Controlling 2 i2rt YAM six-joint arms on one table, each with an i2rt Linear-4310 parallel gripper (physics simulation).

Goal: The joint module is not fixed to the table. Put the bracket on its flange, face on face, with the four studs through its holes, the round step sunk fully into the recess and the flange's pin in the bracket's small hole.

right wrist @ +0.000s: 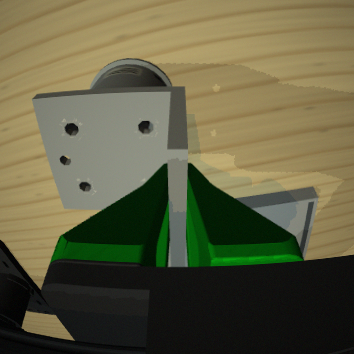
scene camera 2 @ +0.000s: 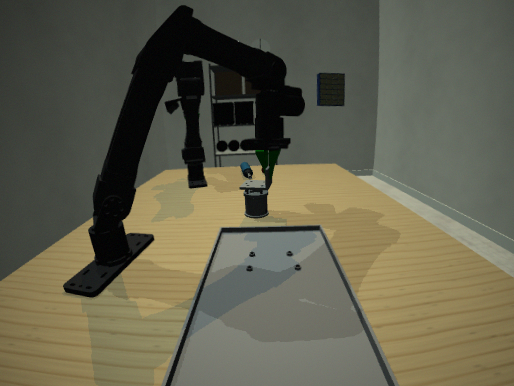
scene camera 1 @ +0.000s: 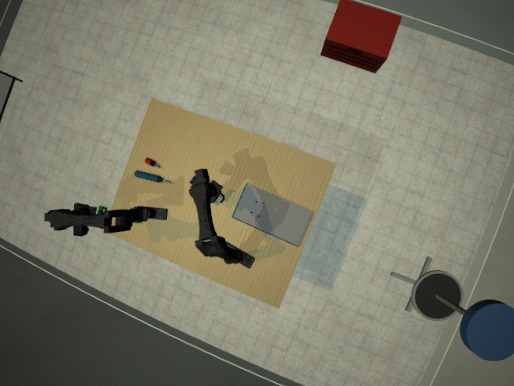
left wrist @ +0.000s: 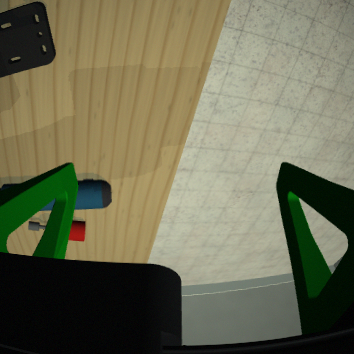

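Seen in the pictures: left gripper, fingertip midpoint: (scene camera 1: 98, 207) (left wrist: 176, 173); right gripper, fingertip midpoint: (right wrist: 177, 174) (scene camera 2: 268, 179) (scene camera 1: 218, 192); left arm's base, link origin: (scene camera 2: 196, 181) (scene camera 1: 152, 212); right arm's base, link origin: (right wrist: 14, 278) (scene camera 2: 115, 261) (scene camera 1: 237, 254).
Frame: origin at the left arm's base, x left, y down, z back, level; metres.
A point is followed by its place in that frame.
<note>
The grey L-shaped bracket (right wrist: 105, 147) {x -0.409, y -0.080, z -0.134 m} has its flat plate lying on top of the dark round joint module (scene camera 2: 255, 204) {x -0.445, y -0.036, z -0.119 m}, which stands on the wooden table. Dark stud ends show in three of its holes and in the small hole; my fingers hide the fourth. In scene camera 2 the bracket (scene camera 2: 252, 184) {x -0.420, y -0.080, z -0.121 m} sits level on the module. My right gripper (right wrist: 177, 174) {x -0.432, y -0.093, z -0.161 m} is shut on the bracket's upright wall; it also shows in scene camera 2 (scene camera 2: 268, 168) {x -0.452, y -0.124, z -0.153 m}. My left gripper (left wrist: 176, 173) {x 0.194, y -0.208, z -0.024 m} is open and empty, at the table's left edge (scene camera 1: 161, 213) {x -0.067, y -0.010, z -0.003 m}, far from the module.
A grey tray (scene camera 2: 278, 306) {x -0.752, y -0.004, z -0.058 m} holding small black nuts (scene camera 2: 273, 260) {x -0.644, y -0.004, z -0.091 m} lies in front of the module. A blue screwdriver (scene camera 1: 151, 177) {x 0.000, y -0.041, z -0.216 m} and a red one (scene camera 1: 152, 162) {x 0.008, y -0.031, z -0.307 m} lie at the table's far left. The right arm's base (scene camera 1: 225, 250) stands near the front edge.
</note>
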